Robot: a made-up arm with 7 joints.
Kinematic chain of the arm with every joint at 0, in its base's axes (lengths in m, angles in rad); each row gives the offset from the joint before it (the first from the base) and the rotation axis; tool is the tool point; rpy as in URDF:
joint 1: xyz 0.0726 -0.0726 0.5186 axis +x
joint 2: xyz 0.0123 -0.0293 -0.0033 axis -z
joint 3: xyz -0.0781 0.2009 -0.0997 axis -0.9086 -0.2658 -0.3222
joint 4: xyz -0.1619 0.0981 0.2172 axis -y
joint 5: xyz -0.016 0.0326 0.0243 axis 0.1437 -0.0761 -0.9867
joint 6: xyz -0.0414 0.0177 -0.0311 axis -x
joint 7: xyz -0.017 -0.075 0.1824 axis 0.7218 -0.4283 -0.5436
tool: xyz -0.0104 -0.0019 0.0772 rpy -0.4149 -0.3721 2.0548
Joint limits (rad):
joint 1: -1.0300..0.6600
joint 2: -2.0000..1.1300
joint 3: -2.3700..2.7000
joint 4: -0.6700..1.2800
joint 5: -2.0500..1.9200
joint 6: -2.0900..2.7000
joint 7: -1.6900..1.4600
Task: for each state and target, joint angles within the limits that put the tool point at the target. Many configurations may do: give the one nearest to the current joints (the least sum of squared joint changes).
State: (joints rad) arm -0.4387 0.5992 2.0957 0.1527 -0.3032 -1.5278 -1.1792
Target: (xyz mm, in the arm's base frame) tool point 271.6 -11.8 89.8
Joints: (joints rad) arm -0.8185 0.8683 2.3116 0.1534 -0.4336 -1.6258 -1.1961
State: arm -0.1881 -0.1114 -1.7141 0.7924 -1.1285 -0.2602 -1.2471
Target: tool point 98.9 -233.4 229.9
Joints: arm 0.4038 -0.0060 -1.9543 0.6773 -0.9678 -0.7105 -1.3115
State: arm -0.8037 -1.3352 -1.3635 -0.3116 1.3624 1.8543 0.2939
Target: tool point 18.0 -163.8 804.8
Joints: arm -0.2807 -1.6732 -1.7287 -0.6700 0.9326 2.3422 0.2419
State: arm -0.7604 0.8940 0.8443 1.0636 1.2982 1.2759 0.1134
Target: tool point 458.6 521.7 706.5
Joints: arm 0.0589 0.9680 0.5379 1.0528 1.3678 1.2919 0.1358
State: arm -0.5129 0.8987 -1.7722 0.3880 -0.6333 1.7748 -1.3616
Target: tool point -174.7 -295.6 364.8
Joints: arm 0.1219 0.4820 -2.3700 0.0796 -0.6898 1.4087 -1.5081
